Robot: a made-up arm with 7 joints. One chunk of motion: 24 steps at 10 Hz.
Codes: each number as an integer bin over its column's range. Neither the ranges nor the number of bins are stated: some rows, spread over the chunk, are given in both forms.
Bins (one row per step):
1: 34 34 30 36 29 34
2: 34 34 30 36 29 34
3: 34 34 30 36 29 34
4: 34 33 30 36 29 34
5: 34 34 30 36 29 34
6: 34 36 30 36 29 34
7: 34 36 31 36 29 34
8: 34 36 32 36 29 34
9: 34 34 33 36 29 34
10: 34 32 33 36 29 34
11: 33 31 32 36 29 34
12: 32 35 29 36 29 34
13: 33 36 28 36 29 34
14: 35 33 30 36 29 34
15: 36 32 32 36 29 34
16: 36 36 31 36 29 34
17: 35 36 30 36 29 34
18: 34 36 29 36 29 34
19: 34 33 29 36 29 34
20: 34 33 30 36 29 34
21: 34 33 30 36 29 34
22: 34 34 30 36 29 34
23: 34 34 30 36 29 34
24: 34 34 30 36 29 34
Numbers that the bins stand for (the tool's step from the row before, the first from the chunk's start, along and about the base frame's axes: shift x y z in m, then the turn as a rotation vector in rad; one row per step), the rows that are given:
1: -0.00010 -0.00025 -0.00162 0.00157 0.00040 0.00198
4: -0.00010 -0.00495 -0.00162 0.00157 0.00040 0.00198
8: -0.00010 0.00914 0.00654 0.00157 0.00040 0.00198
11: -0.00486 -0.01435 0.00654 0.00157 0.00040 0.00198
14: 0.00467 -0.00495 -0.00162 0.00157 0.00040 0.00198
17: 0.00467 0.00914 -0.00162 0.00157 0.00040 0.00198
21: -0.00010 -0.00495 -0.00162 0.00157 0.00040 0.00198
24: -0.00010 -0.00025 -0.00162 0.00157 0.00040 0.00198
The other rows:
2: -0.00010 -0.00025 -0.00162 0.00157 0.00040 0.00198
3: -0.00010 -0.00025 -0.00162 0.00157 0.00040 0.00198
5: -0.00010 -0.00025 -0.00162 0.00157 0.00040 0.00198
6: -0.00010 0.00914 -0.00162 0.00157 0.00040 0.00198
7: -0.00010 0.00914 0.00246 0.00157 0.00040 0.00198
9: -0.00010 -0.00025 0.01062 0.00157 0.00040 0.00198
10: -0.00010 -0.00965 0.01062 0.00157 0.00040 0.00198
12: -0.00962 0.00444 -0.00570 0.00157 0.00040 0.00198
13: -0.00486 0.00914 -0.00978 0.00157 0.00040 0.00198
15: 0.00943 -0.00965 0.00654 0.00157 0.00040 0.00198
16: 0.00943 0.00914 0.00246 0.00157 0.00040 0.00198
18: -0.00010 0.00914 -0.00570 0.00157 0.00040 0.00198
19: -0.00010 -0.00495 -0.00570 0.00157 0.00040 0.00198
20: -0.00010 -0.00495 -0.00162 0.00157 0.00040 0.00198
22: -0.00010 -0.00025 -0.00162 0.00157 0.00040 0.00198
23: -0.00010 -0.00025 -0.00162 0.00157 0.00040 0.00198

